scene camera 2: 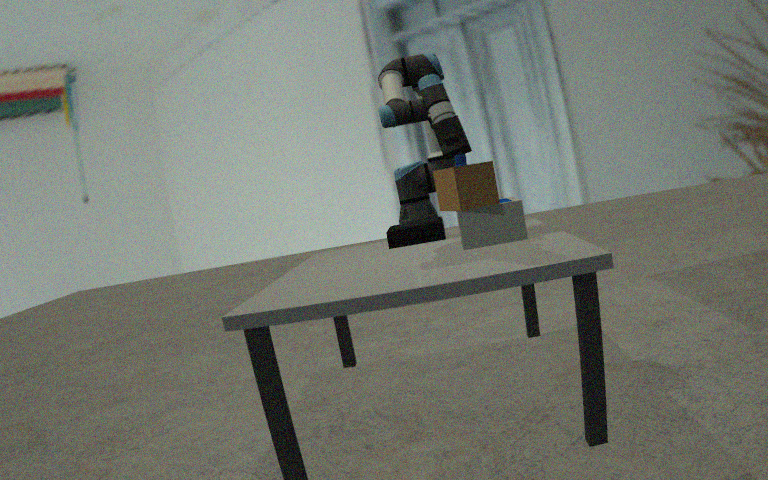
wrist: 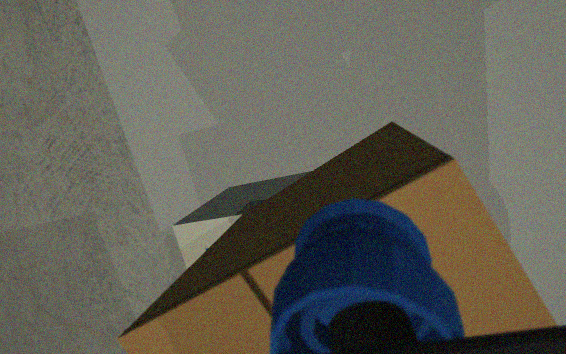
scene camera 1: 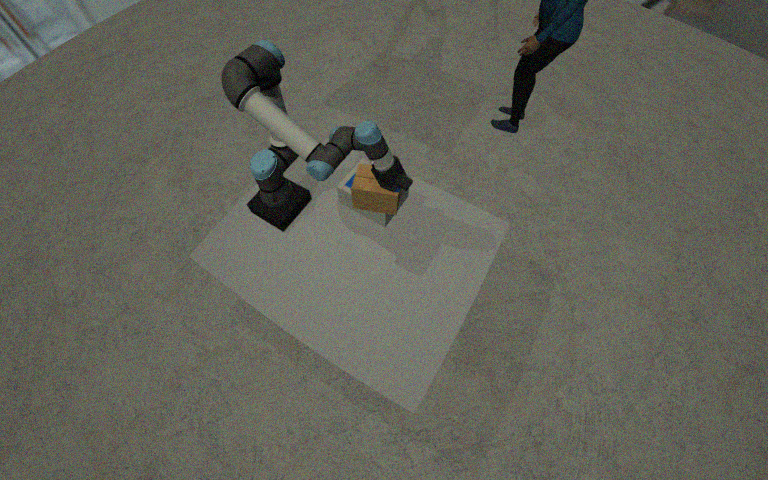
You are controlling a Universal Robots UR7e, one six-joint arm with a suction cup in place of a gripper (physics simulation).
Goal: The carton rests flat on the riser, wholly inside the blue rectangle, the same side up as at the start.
The suction cup (wrist: 365, 247) is stuck to a brown carton (scene camera 2: 461, 188), which still rests on a grey riser.
